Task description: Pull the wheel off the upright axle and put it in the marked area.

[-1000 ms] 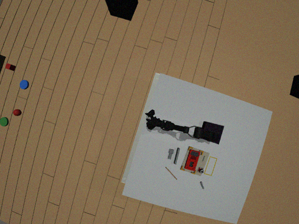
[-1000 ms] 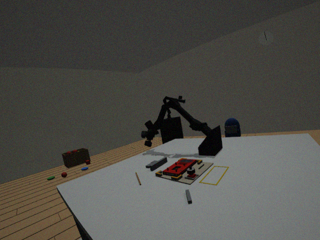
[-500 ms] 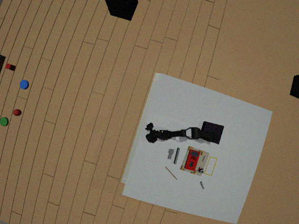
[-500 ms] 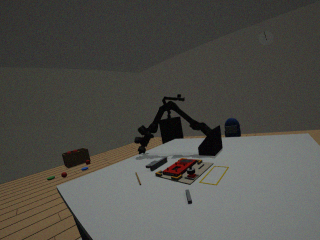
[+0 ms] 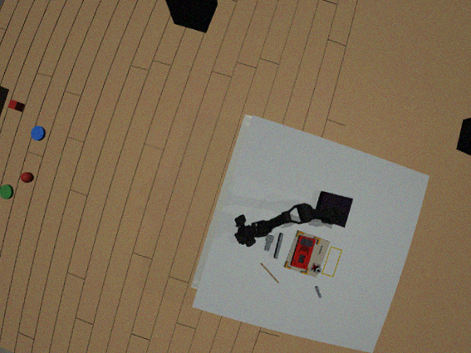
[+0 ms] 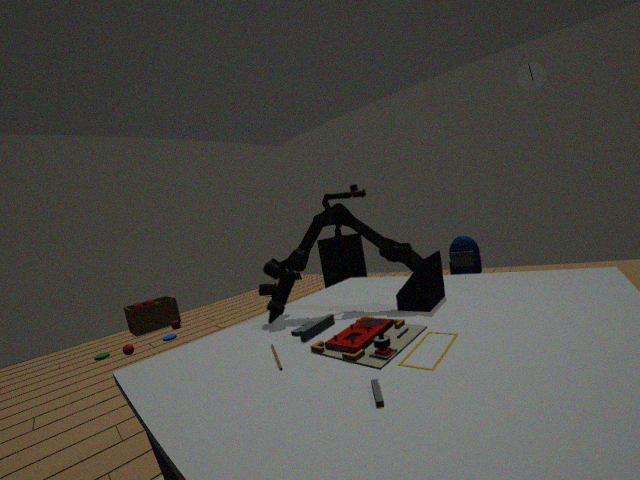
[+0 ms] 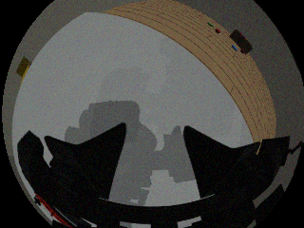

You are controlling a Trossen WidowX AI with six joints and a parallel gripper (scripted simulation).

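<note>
My gripper tip is now 200 mm short of the wooden stick and 280 mm to the right of it. The rest, counted from my gripper tip: grey bar 220 mm ahead, 630 mm to the left; dark wheel 80 mm ahead, 560 mm to the left, 30 mm above.
</note>
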